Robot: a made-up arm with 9 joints. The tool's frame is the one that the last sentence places.
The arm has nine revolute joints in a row. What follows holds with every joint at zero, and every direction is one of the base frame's.
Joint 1 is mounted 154.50 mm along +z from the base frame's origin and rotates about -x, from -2.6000 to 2.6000 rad.
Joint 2 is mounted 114.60 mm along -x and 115.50 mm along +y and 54.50 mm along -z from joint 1 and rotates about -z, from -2.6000 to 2.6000 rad.
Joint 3 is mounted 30.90 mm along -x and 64.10 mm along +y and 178.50 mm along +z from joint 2 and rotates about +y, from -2.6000 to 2.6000 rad.
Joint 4 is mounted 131.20 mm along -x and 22.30 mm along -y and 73.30 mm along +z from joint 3 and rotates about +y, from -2.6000 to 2.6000 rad.
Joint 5 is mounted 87.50 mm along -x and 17.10 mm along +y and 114.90 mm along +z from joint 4 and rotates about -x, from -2.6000 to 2.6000 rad.
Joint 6 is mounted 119.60 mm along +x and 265.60 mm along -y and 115.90 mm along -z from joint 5 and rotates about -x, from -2.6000 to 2.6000 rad.
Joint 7 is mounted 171.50 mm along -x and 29.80 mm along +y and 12.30 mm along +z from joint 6 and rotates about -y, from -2.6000 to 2.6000 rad.
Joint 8 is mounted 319.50 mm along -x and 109.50 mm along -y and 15.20 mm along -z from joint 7 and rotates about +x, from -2.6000 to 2.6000 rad.
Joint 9 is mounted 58.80 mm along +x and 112.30 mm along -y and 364.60 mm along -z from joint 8 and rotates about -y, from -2.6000 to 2.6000 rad.
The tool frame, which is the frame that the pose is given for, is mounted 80.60 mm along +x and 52.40 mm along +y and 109.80 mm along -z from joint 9; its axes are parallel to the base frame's.
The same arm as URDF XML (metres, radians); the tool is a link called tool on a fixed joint. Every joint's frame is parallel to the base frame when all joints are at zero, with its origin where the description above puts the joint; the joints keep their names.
<robot name="arm">
  <joint name="tool_joint" type="fixed">
    <parent link="link9"/>
    <child link="tool"/>
    <origin xyz="0.0806 0.0524 -0.1098"/>
  </joint>
  <joint name="joint 9" type="revolute">
    <parent link="link8"/>
    <child link="link9"/>
    <origin xyz="0.0588 -0.1123 -0.3646"/>
    <axis xyz="0 -1 0"/>
    <limit lower="-2.6" upper="2.6"/>
  </joint>
  <joint name="joint 8" type="revolute">
    <parent link="link7"/>
    <child link="link8"/>
    <origin xyz="-0.3195 -0.1095 -0.0152"/>
    <axis xyz="1 0 0"/>
    <limit lower="-2.6" upper="2.6"/>
  </joint>
  <joint name="joint 7" type="revolute">
    <parent link="link6"/>
    <child link="link7"/>
    <origin xyz="-0.1715 0.0298 0.0123"/>
    <axis xyz="0 -1 0"/>
    <limit lower="-2.6" upper="2.6"/>
  </joint>
  <joint name="joint 6" type="revolute">
    <parent link="link5"/>
    <child link="link6"/>
    <origin xyz="0.1196 -0.2656 -0.1159"/>
    <axis xyz="-1 0 0"/>
    <limit lower="-2.6" upper="2.6"/>
  </joint>
  <joint name="joint 5" type="revolute">
    <parent link="link4"/>
    <child link="link5"/>
    <origin xyz="-0.0875 0.0171 0.1149"/>
    <axis xyz="-1 0 0"/>
    <limit lower="-2.6" upper="2.6"/>
  </joint>
  <joint name="joint 4" type="revolute">
    <parent link="link3"/>
    <child link="link4"/>
    <origin xyz="-0.1312 -0.0223 0.0733"/>
    <axis xyz="0 1 0"/>
    <limit lower="-2.6" upper="2.6"/>
  </joint>
  <joint name="joint 3" type="revolute">
    <parent link="link2"/>
    <child link="link3"/>
    <origin xyz="-0.0309 0.0641 0.1785"/>
    <axis xyz="0 1 0"/>
    <limit lower="-2.6" upper="2.6"/>
  </joint>
  <joint name="joint 2" type="revolute">
    <parent link="link1"/>
    <child link="link2"/>
    <origin xyz="-0.1146 0.1155 -0.0545"/>
    <axis xyz="0 0 -1"/>
    <limit lower="-2.6" upper="2.6"/>
  </joint>
  <joint name="joint 1" type="revolute">
    <parent link="base"/>
    <child link="link1"/>
    <origin xyz="0 0 0.1545"/>
    <axis xyz="-1 0 0"/>
    <limit lower="-2.6" upper="2.6"/>
  </joint>
  <link name="base"/>
  <link name="link1"/>
  <link name="link2"/>
  <link name="link3"/>
  <link name="link4"/>
  <link name="link5"/>
  <link name="link6"/>
  <link name="link7"/>
  <link name="link8"/>
  <link name="link9"/>
  <link name="tool"/>
</robot>

